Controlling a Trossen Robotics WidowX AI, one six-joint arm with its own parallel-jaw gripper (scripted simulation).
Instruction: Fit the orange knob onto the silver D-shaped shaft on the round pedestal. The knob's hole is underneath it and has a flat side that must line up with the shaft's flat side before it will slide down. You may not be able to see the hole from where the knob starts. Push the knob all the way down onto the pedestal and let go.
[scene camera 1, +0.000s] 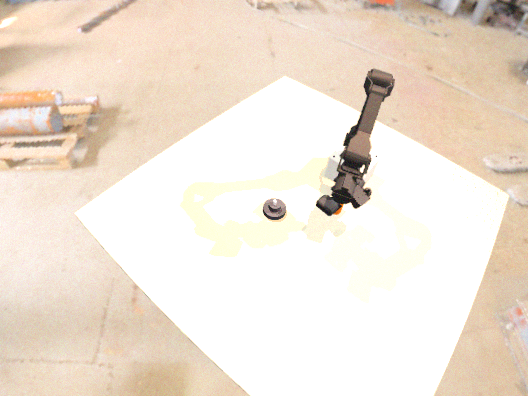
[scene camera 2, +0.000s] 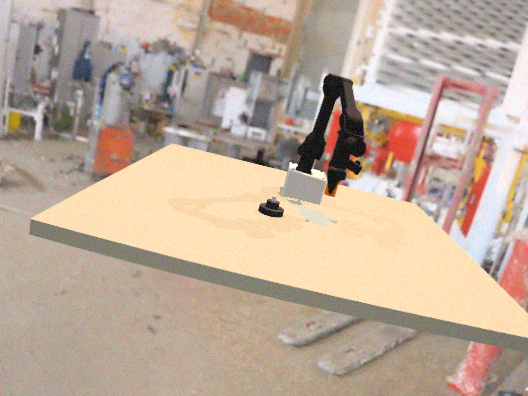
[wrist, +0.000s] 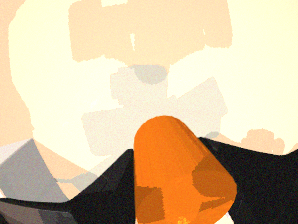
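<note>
An orange knob is carried by the gripper. Both scene camera 1 and the wrist view show the gripper too.
</note>
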